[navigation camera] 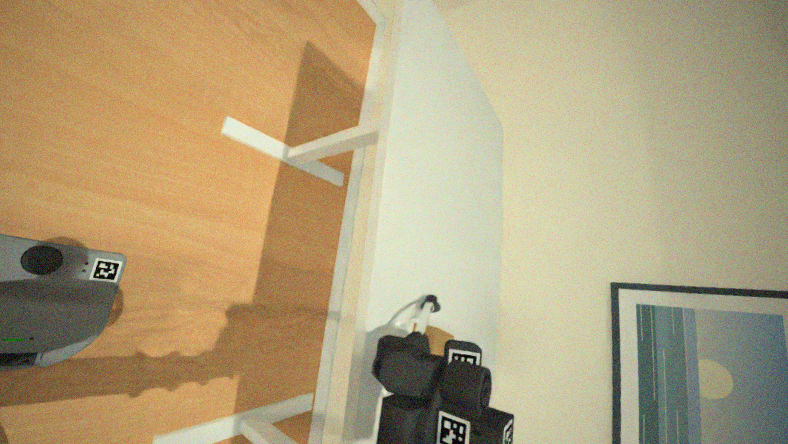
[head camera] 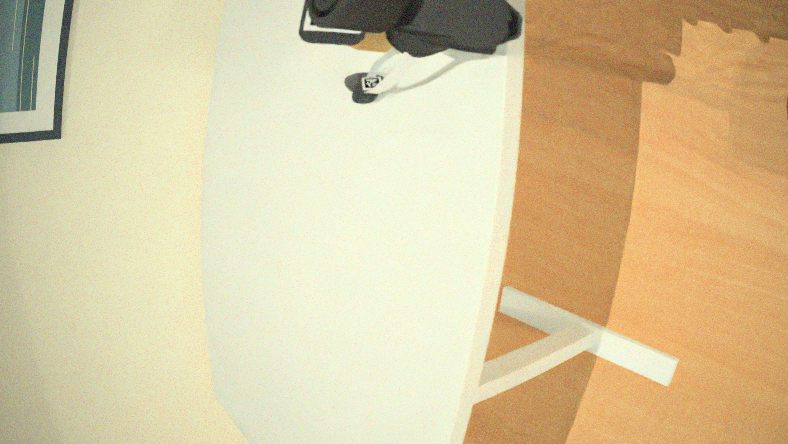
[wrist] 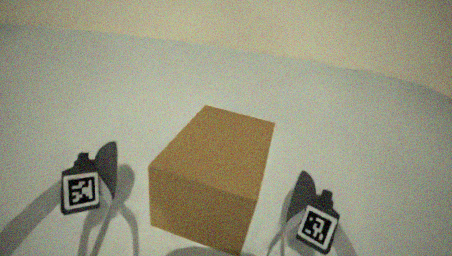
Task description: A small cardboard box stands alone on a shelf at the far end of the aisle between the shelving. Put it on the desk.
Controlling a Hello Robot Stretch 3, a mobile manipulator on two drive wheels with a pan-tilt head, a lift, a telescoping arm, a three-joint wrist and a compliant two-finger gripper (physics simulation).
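Pixels of known places: robot's base at its link origin: [navigation camera: 43,258].
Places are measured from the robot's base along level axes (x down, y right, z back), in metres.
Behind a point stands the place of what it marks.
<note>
A small brown cardboard box [wrist: 212,165] sits on the white desk [wrist: 380,130] [head camera: 352,231] @(x -0.950, y 0.534, z -0.204 m) [navigation camera: 441,182] @(x -0.950, y 0.551, z -0.328 m). In the wrist view it lies between the two fingertips, with a gap on each side. My gripper [wrist: 205,177] @(x -0.963, y 0.535, z 0.024 m) is open around the box and touches neither side of it. In the head view a strip of the box [head camera: 377,42] @(x -0.980, y 0.493, z 0.004 m) shows at the top, under the dark wrist. In the navigation view part of the box [navigation camera: 438,339] @(x -1.000, y 0.507, z 0.017 m) shows beside a finger, low in the frame; the wrist hides the rest.
A cream wall [head camera: 132,220] @(x -1.118, y 1.138, z -0.366 m) [navigation camera: 606,165] @(x -1.313, y 1.132, z -0.594 m) runs along the desk's far side, with a framed picture [head camera: 57,99] @(x -1.317, y 1.121, z -0.092 m) [navigation camera: 615,352] @(x -1.311, y 1.124, z 0.042 m) on it. White desk legs [head camera: 634,352] [navigation camera: 253,140] stand on the wood floor [head camera: 711,275] @(x 0.000, y 0.341, z -0.350 m) [navigation camera: 137,137] @(x 0.000, y 0.105, z -0.446 m). My grey base [navigation camera: 60,308] @(x -0.160, y 0.064, z 0.111 m) is at the left of the navigation view.
</note>
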